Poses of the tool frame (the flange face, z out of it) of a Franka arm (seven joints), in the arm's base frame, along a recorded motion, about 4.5 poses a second.
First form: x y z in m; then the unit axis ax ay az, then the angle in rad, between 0 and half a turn.
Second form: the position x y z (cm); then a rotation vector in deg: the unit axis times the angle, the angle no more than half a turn. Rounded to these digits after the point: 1 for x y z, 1 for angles.
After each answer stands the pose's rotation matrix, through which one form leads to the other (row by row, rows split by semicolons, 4 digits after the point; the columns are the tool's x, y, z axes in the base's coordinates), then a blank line. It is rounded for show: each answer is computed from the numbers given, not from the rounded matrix.
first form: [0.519 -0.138 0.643 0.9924 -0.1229 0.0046 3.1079]
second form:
[51.9 -13.8 64.3 176.7 -21.9 0.8]
0.9698 -0.2440 0.0050; -0.2437 -0.9692 -0.0346; 0.0133 0.0323 -0.9994

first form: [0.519 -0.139 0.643 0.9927 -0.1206 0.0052 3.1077]
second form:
[51.9 -13.9 64.3 176.8 -21.5 0.9]
0.9709 -0.2395 0.0062; -0.2392 -0.9703 -0.0349; 0.0144 0.0324 -0.9994

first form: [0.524 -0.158 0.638 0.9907 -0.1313 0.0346 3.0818]
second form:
[52.4 -15.8 63.8 174.9 -23.2 6.1]
0.9632 -0.2620 0.0607; -0.2579 -0.9638 -0.0683; 0.0763 0.0501 -0.9958

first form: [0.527 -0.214 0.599 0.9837 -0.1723 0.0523 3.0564]
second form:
[52.7 -21.4 59.9 172.3 -30.2 9.2]
0.9353 -0.3428 0.0880; -0.3339 -0.9371 -0.1017; 0.1174 0.0657 -0.9909

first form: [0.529 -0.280 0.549 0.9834 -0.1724 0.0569 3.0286]
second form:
[52.9 -28.0 54.9 170.6 -29.9 9.9]
0.9343 -0.3444 0.0921; -0.3316 -0.9344 -0.1304; 0.1310 0.0913 -0.9872

